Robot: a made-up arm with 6 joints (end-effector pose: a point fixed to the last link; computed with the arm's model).
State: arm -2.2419 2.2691 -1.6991 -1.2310 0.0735 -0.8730
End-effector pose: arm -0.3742 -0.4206 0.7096 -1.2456 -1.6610 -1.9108
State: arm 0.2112 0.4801 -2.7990 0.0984 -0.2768 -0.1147
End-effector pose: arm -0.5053 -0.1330 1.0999 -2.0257 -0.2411 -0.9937
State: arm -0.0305 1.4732 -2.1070 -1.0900 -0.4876 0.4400
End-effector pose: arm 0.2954 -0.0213 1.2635 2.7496 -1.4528 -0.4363
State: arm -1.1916 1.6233 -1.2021 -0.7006 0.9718 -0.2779
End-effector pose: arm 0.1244 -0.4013 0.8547 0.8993 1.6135 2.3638
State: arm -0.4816 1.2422 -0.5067 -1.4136 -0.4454 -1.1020
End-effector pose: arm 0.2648 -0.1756 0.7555 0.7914 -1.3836 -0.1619
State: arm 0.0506 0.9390 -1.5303 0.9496 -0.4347 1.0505
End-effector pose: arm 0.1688 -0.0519 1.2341 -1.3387 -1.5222 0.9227
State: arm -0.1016 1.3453 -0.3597 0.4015 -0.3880 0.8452
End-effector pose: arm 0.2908 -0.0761 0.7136 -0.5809 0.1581 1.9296
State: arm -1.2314 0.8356 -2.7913 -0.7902 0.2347 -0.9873
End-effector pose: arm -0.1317 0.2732 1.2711 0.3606 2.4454 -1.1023
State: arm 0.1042 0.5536 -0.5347 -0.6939 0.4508 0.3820
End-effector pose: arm 0.1963 -0.0214 0.9474 1.5174 -1.5821 -2.2226
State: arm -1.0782 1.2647 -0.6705 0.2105 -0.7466 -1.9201
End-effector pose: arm 0.1543 -0.3341 0.8191 -0.1678 -2.6335 -0.8210
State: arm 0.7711 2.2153 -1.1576 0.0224 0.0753 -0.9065
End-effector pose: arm 0.3280 0.2874 0.5758 0.9464 -0.6815 -1.0890
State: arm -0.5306 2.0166 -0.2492 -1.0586 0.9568 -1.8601
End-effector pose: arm 0.0965 -0.1432 0.5868 -0.0574 0.4718 -0.4371
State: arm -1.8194 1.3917 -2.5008 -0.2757 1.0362 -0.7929
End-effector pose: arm -0.0452 -0.1350 1.2913 0.5681 2.3129 0.8750
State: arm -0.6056 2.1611 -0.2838 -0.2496 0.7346 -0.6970
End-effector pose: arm 0.0937 -0.0917 0.5419 -0.7656 0.0468 -2.0880
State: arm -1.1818 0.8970 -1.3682 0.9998 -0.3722 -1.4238
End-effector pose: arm 0.0737 -0.1928 1.1983 -0.7659 2.1179 0.3762
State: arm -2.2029 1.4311 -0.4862 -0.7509 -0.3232 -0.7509
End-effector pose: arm -0.1815 -0.2413 0.6959 0.7111 1.9871 2.0102
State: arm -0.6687 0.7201 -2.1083 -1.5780 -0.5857 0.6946
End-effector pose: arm -0.1195 0.0947 1.3061 1.9062 -2.3636 0.6377
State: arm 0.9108 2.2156 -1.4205 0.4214 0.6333 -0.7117
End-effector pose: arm 0.3052 0.3797 0.6588 0.5886 -0.3479 -1.5059
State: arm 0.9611 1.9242 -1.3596 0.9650 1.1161 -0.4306
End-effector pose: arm 0.2644 0.3813 0.8069 0.1024 0.2620 -1.8654
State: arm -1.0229 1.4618 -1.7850 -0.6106 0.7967 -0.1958
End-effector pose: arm 0.1669 -0.3314 1.1256 -0.0614 2.1381 1.6146
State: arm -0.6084 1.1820 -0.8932 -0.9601 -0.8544 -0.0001
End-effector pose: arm 0.2903 -0.1958 0.9458 1.9642 -1.8422 -1.0104
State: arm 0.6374 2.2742 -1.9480 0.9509 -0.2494 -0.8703
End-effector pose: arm 0.5014 0.3436 0.8281 1.9341 -0.6186 -2.2173
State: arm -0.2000 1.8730 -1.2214 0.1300 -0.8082 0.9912
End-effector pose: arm 0.4843 -0.1439 0.8070 -1.3983 -0.0728 1.5766
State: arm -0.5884 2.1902 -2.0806 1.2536 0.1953 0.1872
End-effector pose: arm 0.4845 -0.3461 0.9303 -0.9091 -0.2364 1.5059
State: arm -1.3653 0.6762 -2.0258 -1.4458 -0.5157 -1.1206
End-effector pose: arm -0.0457 0.1258 1.3138 -1.1358 -2.0355 1.2282
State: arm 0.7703 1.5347 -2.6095 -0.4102 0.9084 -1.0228
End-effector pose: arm 0.1645 0.0993 1.2842 2.0660 -1.5472 -0.7019
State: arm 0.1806 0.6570 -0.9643 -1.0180 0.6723 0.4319
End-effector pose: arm 0.1769 -0.0223 1.0812 -1.5623 1.8533 1.8063
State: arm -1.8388 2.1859 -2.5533 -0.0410 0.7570 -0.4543
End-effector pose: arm -0.1385 -0.5047 1.0529 0.2115 1.7619 1.2593
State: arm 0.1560 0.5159 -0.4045 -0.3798 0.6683 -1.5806
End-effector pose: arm 0.1651 -0.0230 0.8715 0.7151 -1.3702 -0.5077
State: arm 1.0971 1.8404 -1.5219 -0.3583 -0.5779 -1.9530
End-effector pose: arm 0.2742 0.4467 0.8875 2.0873 -1.3093 0.8587
